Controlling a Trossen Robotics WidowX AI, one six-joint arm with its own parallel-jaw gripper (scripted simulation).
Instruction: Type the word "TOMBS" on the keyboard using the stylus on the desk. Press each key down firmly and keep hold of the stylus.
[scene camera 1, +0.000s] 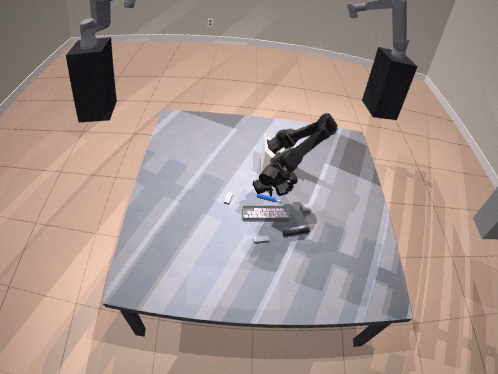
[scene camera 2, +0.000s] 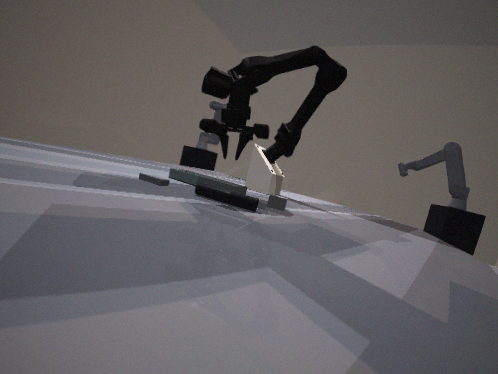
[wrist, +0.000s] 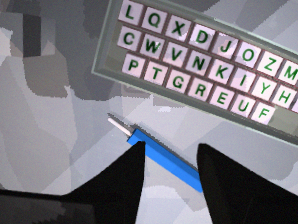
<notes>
The pictures show: the gripper, a blue stylus and a dark bar.
The gripper also shows in the wrist view.
</notes>
